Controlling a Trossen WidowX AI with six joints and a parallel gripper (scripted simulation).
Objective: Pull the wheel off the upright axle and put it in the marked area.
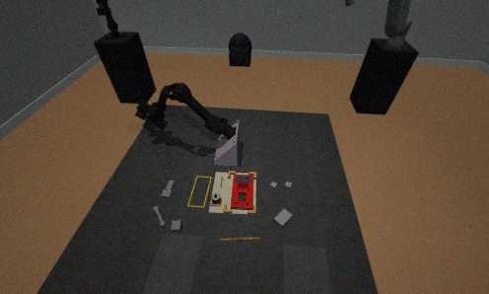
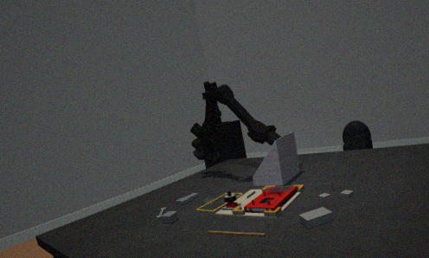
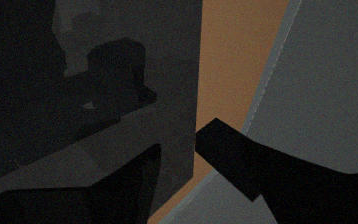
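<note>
My gripper tip is 530 mm to the right of the dark wheel, 510 mm short of it and 40 mm above it. Also, from my gripper tip: wooden stick (690 mm ahead, 660 mm to the left, 70 mm below).
</note>
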